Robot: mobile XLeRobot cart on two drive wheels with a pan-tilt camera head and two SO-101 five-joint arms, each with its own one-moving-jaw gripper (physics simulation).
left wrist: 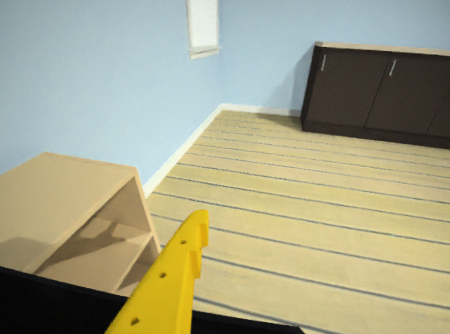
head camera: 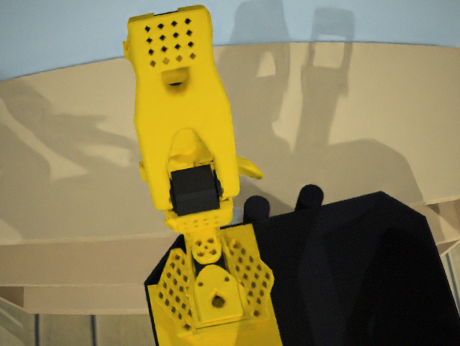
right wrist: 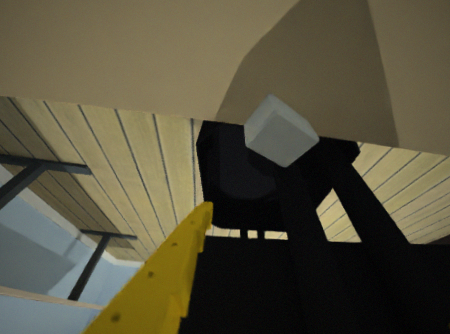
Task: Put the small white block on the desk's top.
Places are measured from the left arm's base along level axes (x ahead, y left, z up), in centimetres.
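Where they show: left end effector, tool point: (left wrist: 208,223); right end effector, tool point: (right wrist: 212,211); right arm's base, origin of the base link: (head camera: 210,272).
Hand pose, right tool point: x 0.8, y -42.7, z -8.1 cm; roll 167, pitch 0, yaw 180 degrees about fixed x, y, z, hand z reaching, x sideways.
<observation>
After its pixels a point has its place.
The small white block (right wrist: 281,135) @(x -3.3, y -43.5, z -13.5 cm) (head camera: 237,216) @(x -5.2, y -42.1, z -13.5 cm) is near the front edge of the tan desk top (right wrist: 125,40) @(x 7.0, y -48.1, z -16.5 cm) (head camera: 100,210) @(x 14.4, y -48.3, z -16.5 cm). In the head camera it is mostly hidden under my right arm, and a pale sliver shows beside the black post. One notched jaw (right wrist: 175,265) @(x 1.5, y -44.1, z -5.6 cm) of my right gripper shows in the right wrist view; the gripper is open and empty, and the block lies beyond and to the right of the jaw's tip. A yellow jaw tip (head camera: 251,169) sticks out from under the arm. My left gripper's notched jaw (left wrist: 170,280) points over the floor; that gripper is open, away from the block.
The black cart top (head camera: 350,280) overlaps the desk's front edge. Two black posts (head camera: 257,207) (head camera: 310,196) stand at its edge, close to the block. A tan shelf unit (left wrist: 65,180) @(x -53.3, y -51.7, z -16.5 cm) is at the lower left of the left wrist view. A dark cabinet (left wrist: 345,90) @(x -235.1, y 84.1, z -27.1 cm) stands by the far wall.
</observation>
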